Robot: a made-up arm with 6 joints. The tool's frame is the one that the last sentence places. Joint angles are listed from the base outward.
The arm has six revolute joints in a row. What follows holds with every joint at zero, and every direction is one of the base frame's.
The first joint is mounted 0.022 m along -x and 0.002 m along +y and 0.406 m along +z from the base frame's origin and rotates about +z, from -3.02 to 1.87 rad.
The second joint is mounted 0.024 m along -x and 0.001 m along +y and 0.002 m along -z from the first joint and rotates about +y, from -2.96 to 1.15 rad.
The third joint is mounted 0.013 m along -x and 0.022 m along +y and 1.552 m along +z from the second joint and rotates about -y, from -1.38 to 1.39 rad.
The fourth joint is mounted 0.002 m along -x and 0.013 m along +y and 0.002 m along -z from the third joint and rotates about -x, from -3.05 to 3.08 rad.
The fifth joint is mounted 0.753 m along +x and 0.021 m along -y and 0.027 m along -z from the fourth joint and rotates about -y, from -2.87 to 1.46 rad.
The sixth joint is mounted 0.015 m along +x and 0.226 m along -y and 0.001 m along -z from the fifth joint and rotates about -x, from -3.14 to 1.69 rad.
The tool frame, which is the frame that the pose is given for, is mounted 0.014 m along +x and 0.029 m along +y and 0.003 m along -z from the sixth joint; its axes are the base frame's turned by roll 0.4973, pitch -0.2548 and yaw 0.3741 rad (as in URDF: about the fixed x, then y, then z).
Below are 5 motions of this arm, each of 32 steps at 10 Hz.
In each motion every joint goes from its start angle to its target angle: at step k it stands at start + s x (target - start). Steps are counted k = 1, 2, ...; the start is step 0. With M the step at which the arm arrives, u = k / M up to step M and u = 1 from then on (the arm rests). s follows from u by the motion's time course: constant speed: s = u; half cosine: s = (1 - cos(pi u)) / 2; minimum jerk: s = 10 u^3 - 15 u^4 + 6 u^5.
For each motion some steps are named. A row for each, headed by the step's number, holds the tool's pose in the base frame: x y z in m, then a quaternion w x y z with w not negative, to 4 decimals.
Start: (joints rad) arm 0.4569 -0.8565 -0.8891 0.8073 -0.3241 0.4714
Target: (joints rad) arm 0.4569 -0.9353 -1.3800 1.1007 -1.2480 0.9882
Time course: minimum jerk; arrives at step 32
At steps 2, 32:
2: -0.3380 -0.3267 1.5074 0.8547 -0.3538 0.1458 0.3508
32: -0.4520 -0.3497 1.1591 0.4350 -0.5957 0.6576 0.1532

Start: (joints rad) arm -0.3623 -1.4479 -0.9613 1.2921 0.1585 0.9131
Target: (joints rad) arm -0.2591 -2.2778 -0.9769 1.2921 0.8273 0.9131
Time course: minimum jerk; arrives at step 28
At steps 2, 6, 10, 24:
2: -0.9572 0.2773 1.1287 0.6394 -0.7595 0.0609 -0.1036
6: -0.9935 0.2852 1.0758 0.6265 -0.7710 0.0245 -0.1115
10: -1.0774 0.2992 0.9253 0.5839 -0.7978 -0.0701 -0.1328
24: -1.1898 0.2622 0.2268 0.2999 -0.8402 -0.3921 -0.2244

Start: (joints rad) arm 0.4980 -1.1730 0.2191 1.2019 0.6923 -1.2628
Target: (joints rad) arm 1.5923 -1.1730 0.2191 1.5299 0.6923 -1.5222
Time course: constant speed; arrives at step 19
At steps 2, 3, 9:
2: -1.2692 -0.9130 1.7779 0.3574 0.0542 -0.5920 0.7203
3: -1.2181 -0.9812 1.7780 0.3402 0.0695 -0.5868 0.7315
9: -0.8388 -1.3219 1.7789 0.2309 0.1565 -0.5470 0.7893

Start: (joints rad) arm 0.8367 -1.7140 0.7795 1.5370 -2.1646 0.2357
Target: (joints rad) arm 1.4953 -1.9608 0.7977 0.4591 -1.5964 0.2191
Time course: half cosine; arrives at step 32
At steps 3, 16, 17, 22, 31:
3: -1.5003 -1.7168 0.4247 0.7933 0.6014 -0.0947 -0.0041
16: -0.7847 -2.0983 0.2091 0.7522 0.5344 -0.2137 0.3208
17: -0.7064 -2.1193 0.1901 0.7373 0.5300 -0.2282 0.3514
22: -0.3418 -2.1737 0.1079 0.6432 0.5159 -0.2976 0.4812
31: -0.0035 -2.1641 0.0373 0.5192 0.5118 -0.3626 0.5805

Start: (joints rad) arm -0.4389 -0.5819 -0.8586 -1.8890 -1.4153 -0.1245
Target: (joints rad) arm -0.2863 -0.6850 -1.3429 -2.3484 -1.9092 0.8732
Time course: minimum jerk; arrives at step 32
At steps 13, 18, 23, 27, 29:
13: -0.2446 0.2931 1.2151 0.1564 0.8967 0.1599 0.3819
18: -0.3363 0.3336 1.1431 0.1639 0.8510 0.1112 0.4864
23: -0.4180 0.3606 1.0848 0.1747 0.8073 0.0432 0.5621
27: -0.4552 0.3705 1.0595 0.1817 0.7863 0.0062 0.5905
29: -0.4630 0.3724 1.0544 0.1834 0.7818 -0.0020 0.5959

